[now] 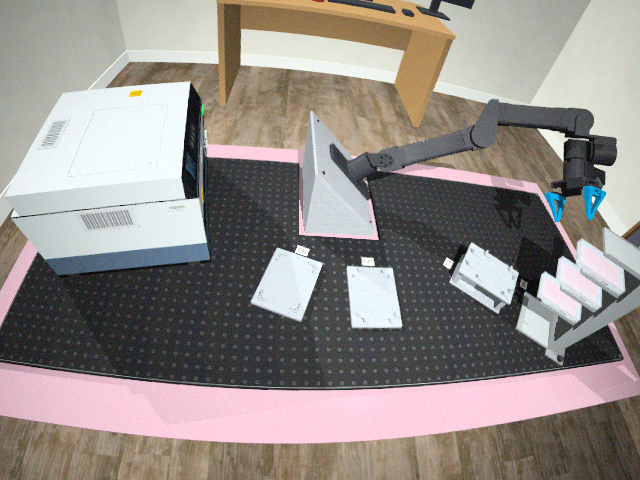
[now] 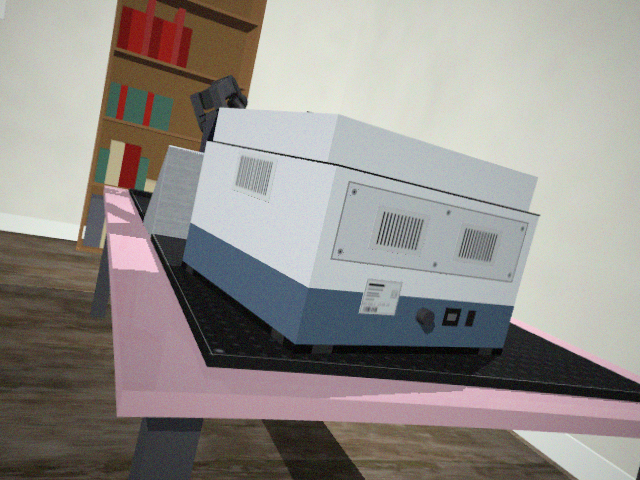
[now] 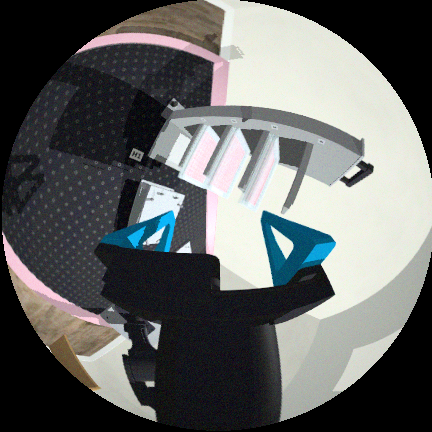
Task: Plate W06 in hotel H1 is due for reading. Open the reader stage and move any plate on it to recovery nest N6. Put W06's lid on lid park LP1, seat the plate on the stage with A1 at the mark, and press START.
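Frame: origin at the arm's base, x ahead, y up, z right, level; millimetres.
Seen in the pictures: gripper, fingertip midpoint: [image 1: 572,221] [image 3: 217,214]; arm's base, link origin: [image 1: 349,173] [image 3: 134,318].
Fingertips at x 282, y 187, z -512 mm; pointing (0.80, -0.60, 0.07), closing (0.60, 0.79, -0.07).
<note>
Offsets run from my fingertips to a thing's middle. "*": to the spot under its first point.
Hotel H1 @[dx +157, dy -44, dz -41 mm] [image 1: 594,325] [image 3: 330,160] is a grey rack at the right end of the table. Three clear-lidded plates with pink contents sit on its shelves: the lowest plate @[dx +133, dy -138, dz -9 mm] [image 1: 558,298] [image 3: 202,155], a middle plate @[dx +133, dy -67, dz -9 mm] [image 1: 578,283] [image 3: 230,162] and an upper plate @[dx +133, dy +5, dz -9 mm] [image 1: 600,267] [image 3: 261,175]. Which is W06 cannot be read. Above them is a bare shelf @[dx +139, dy +58, dz -17 mm] [image 3: 298,180]. My gripper [image 1: 574,219] [image 3: 217,214] is open and empty, above and on the arm side of the hotel. The white and blue reader @[dx -145, dy -124, dz +1092 mm] [image 1: 118,134] [image 2: 413,175] stands at the left; its stage and START button cannot be made out.
Two flat white pads @[* dx +57, dy -251, dz +674 mm] [image 1: 287,284] @[* dx +80, dy -253, dz +466 mm] [image 1: 374,297] lie mid-table, labels unreadable. A raised white stand [image 1: 488,273] [image 3: 162,207] is beside the hotel. The H1 label @[* dx +24, dy -263, dz -25 mm] [image 3: 136,154] lies near its foot. The arm's wedge base [image 1: 336,191] stands between reader and hotel.
</note>
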